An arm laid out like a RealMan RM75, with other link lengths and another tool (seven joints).
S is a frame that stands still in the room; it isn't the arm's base.
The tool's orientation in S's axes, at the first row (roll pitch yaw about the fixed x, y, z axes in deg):
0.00 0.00 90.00
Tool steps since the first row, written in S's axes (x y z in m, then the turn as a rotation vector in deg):
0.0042 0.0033 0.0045 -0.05 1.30 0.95
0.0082 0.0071 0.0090 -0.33 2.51 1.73
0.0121 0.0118 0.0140 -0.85 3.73 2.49
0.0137 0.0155 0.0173 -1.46 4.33 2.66
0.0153 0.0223 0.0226 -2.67 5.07 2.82
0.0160 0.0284 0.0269 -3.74 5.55 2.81
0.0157 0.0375 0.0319 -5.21 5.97 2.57
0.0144 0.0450 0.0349 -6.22 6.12 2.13
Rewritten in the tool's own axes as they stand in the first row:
0.0033 -0.0042 0.0045 1.30 0.05 0.95
0.0071 -0.0082 0.0090 2.51 0.33 1.73
0.0118 -0.0121 0.0140 3.73 0.85 2.49
0.0155 -0.0137 0.0173 4.33 1.46 2.66
0.0223 -0.0153 0.0226 5.07 2.67 2.82
0.0284 -0.0160 0.0269 5.55 3.74 2.81
0.0375 -0.0157 0.0319 5.97 5.21 2.57
0.0450 -0.0144 0.0349 6.12 6.22 2.13

